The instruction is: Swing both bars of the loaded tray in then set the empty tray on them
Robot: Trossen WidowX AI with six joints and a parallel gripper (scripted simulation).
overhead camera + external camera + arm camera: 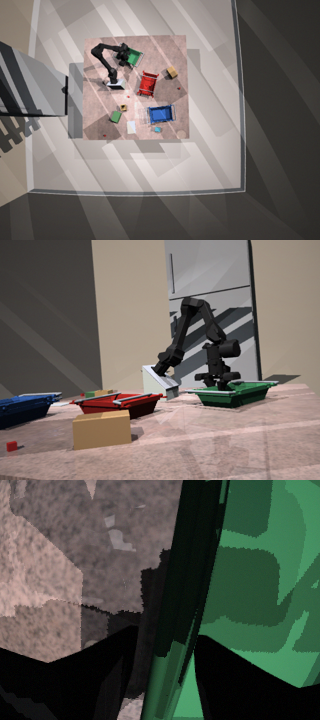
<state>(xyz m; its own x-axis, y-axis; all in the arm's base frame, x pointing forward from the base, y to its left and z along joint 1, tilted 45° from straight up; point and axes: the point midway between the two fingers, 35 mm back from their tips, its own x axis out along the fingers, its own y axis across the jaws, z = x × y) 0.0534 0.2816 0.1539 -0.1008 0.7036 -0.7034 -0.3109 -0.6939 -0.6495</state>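
Right now my gripper tip is 7 cm to the right of the green tray, 3 cm below it and 2 cm short of it. Round my gripper tip: white card: 78 cm to the right, 16 cm ahead, 1 cm below; then green block: 68 cm to the right, 2 cm behind, 1 cm above; then small tan box: 56 cm to the right, 5 cm ahead.
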